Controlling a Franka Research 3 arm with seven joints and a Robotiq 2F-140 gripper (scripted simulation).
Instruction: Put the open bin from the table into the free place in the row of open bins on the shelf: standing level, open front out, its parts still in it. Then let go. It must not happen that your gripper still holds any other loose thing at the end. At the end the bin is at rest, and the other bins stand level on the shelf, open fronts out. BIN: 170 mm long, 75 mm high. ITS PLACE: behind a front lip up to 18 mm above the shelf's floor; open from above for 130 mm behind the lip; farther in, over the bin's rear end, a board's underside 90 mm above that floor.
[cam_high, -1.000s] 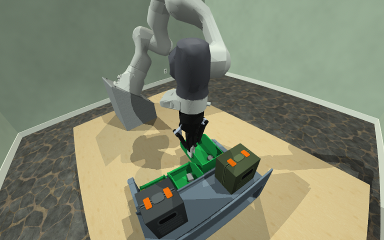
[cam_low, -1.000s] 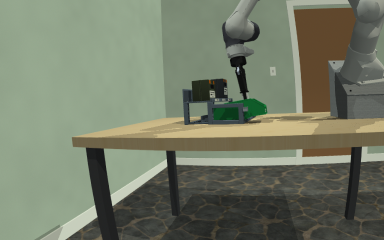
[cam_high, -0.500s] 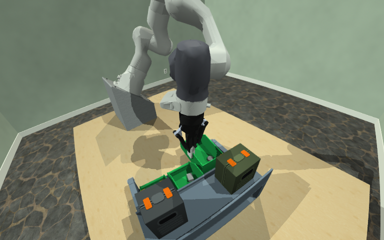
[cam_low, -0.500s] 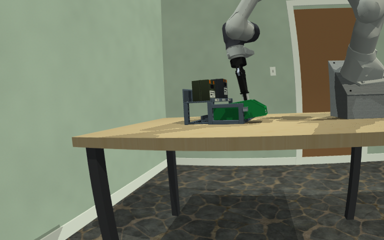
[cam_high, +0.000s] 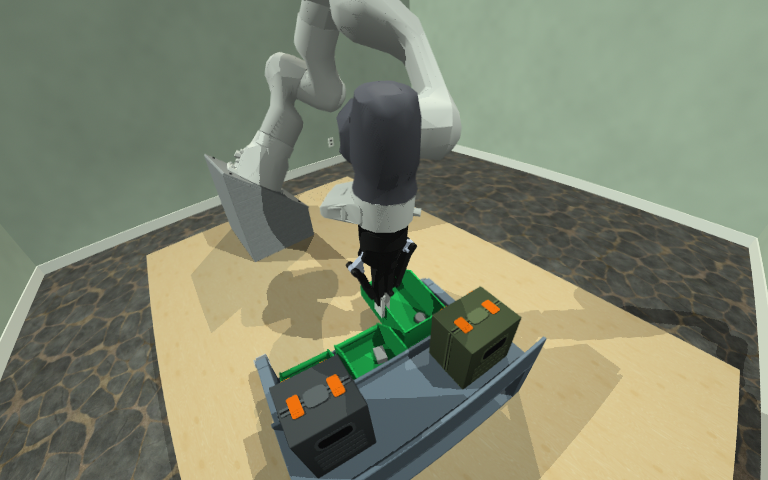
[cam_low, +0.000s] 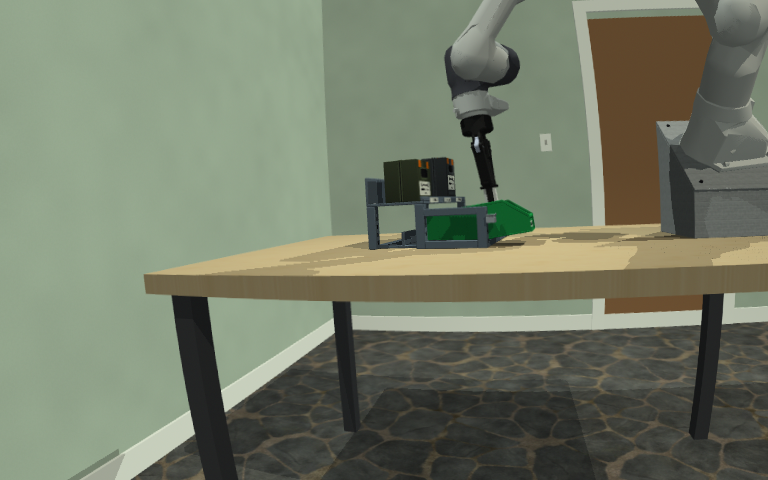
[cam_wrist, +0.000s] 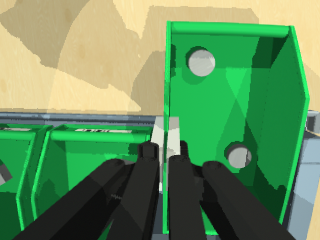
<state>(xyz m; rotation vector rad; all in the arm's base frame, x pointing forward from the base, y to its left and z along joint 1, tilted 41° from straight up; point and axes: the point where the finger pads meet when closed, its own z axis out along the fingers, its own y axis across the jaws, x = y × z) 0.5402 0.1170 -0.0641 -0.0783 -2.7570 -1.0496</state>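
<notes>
My gripper is now 12 cm short of the shelf floor, 8 cm to the left of it and 9 cm above it. From my hand the other things lie so: shelf's upper board (18 cm ahead, 9 cm to the right, 1 cm above); then olive case (19 cm ahead, 2 cm to the left, 6 cm above); then dark grey box (16 cm ahead, 21 cm to the right, 7 cm above).
</notes>
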